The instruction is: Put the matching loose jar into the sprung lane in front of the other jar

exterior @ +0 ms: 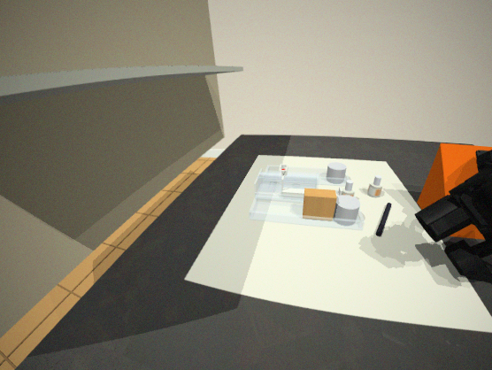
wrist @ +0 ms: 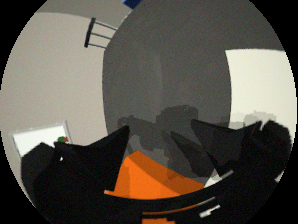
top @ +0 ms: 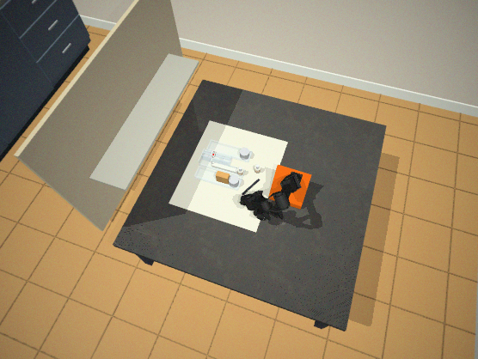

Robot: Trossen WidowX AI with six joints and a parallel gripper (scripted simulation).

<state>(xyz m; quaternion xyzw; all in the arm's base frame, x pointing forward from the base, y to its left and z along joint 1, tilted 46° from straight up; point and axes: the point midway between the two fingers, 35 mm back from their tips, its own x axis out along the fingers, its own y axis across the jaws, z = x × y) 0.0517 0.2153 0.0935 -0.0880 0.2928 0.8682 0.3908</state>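
My gripper tip is now 210 mm short of the black rod, 150 mm to the left of it and 30 mm above it. Round my gripper tip: brown box (380 mm ahead, 140 mm to the right); white mat (360 mm ahead, 210 mm to the right, 30 mm below).
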